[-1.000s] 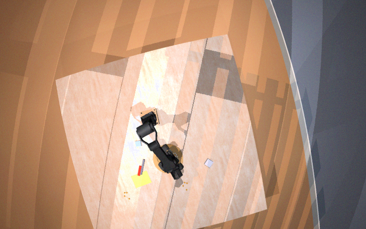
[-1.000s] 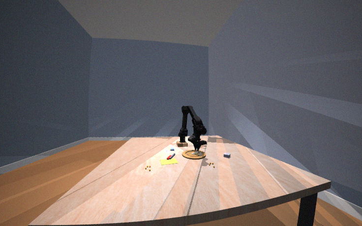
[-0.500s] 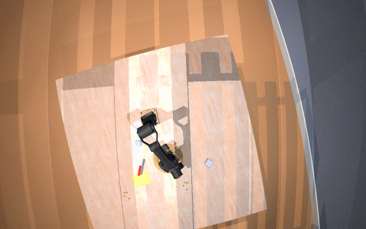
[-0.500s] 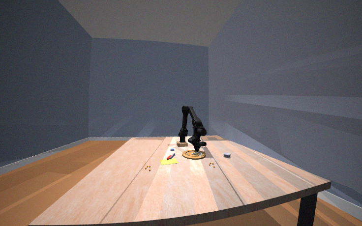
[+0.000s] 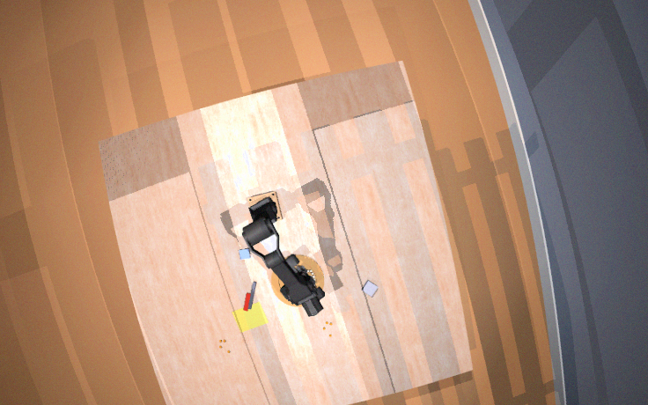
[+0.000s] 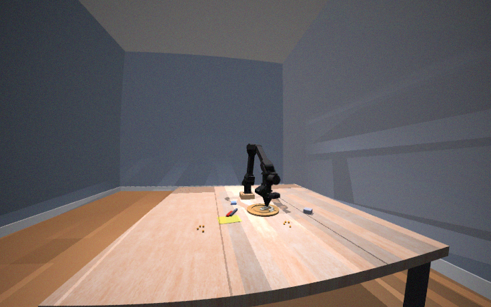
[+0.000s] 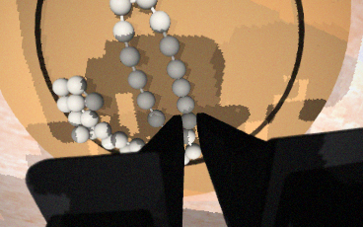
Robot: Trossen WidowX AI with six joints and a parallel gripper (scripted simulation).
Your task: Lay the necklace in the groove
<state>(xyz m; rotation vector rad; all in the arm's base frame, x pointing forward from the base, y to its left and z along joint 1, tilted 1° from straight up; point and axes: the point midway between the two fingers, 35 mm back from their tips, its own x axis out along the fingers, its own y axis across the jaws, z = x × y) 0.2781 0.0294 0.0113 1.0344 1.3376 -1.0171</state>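
Right now the round bead board is 3 cm to the right of my gripper tip, 1 cm below it and 1 cm ahead of it. From my gripper tip the other things lie so: grey block 21 cm to the left, 15 cm ahead, 1 cm below; blue block 18 cm to the right, 16 cm behind, 1 cm below; red marker 23 cm to the right, 1 cm below, 1 cm ahead.
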